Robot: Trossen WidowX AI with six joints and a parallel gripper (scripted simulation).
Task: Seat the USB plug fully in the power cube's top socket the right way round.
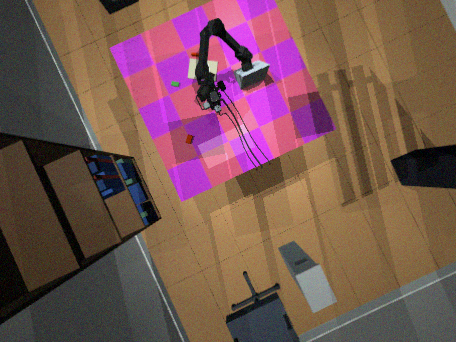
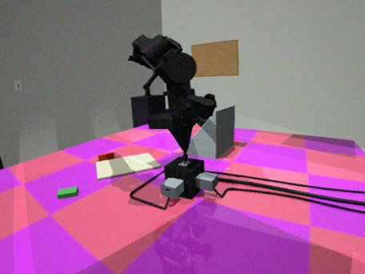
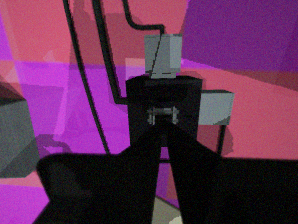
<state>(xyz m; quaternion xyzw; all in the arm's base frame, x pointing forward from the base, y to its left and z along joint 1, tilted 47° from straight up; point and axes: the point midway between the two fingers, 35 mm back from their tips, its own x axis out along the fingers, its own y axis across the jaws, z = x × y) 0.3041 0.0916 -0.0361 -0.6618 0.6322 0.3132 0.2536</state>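
The USB plug lies 20 mm below my gripper tip. The rest, counted from my gripper tip: green block (250 mm to the right, 220 mm ahead, 110 mm below); white flat pad (270 mm to the right, 110 mm below, 20 mm behind).
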